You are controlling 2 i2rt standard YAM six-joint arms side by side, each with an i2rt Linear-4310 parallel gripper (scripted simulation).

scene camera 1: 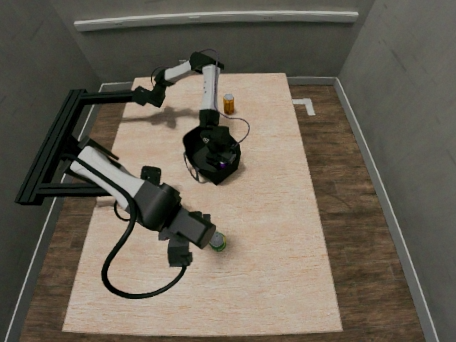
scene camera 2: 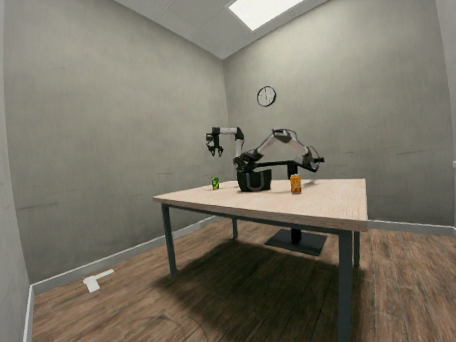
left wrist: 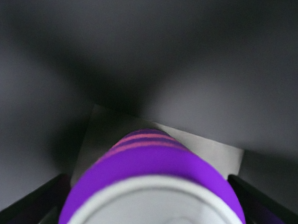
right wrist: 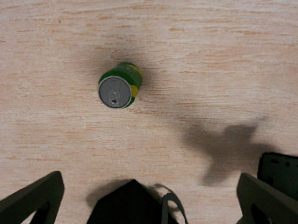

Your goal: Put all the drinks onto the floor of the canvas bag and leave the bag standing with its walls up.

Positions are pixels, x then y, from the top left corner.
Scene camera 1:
right gripper: 190,233
black canvas bag: 192,142
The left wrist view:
left gripper: 147,183
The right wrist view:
right gripper: 149,180
